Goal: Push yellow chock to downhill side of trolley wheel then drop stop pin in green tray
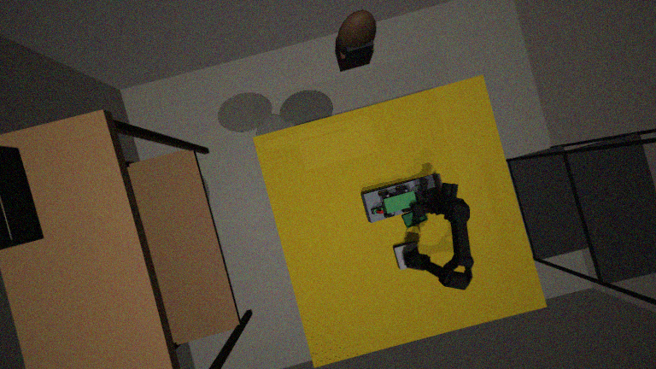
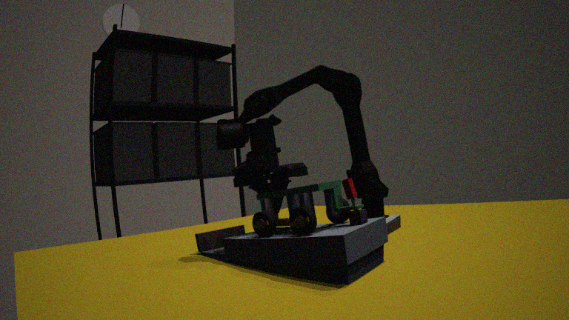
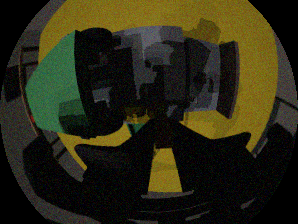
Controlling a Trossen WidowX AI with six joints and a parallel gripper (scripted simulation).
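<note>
Now: gripper tip 23 cm to the right of the red-headed stop pin, 4 cm below it and 1 cm past it. Round my gripper tip: trolley: 13 cm to the left, 3 cm ahead, 2 cm above; then low stop lip: 13 cm to the right, 7 cm ahead, 6 cm below; then chock: 2 cm to the left, 1 cm below.
</note>
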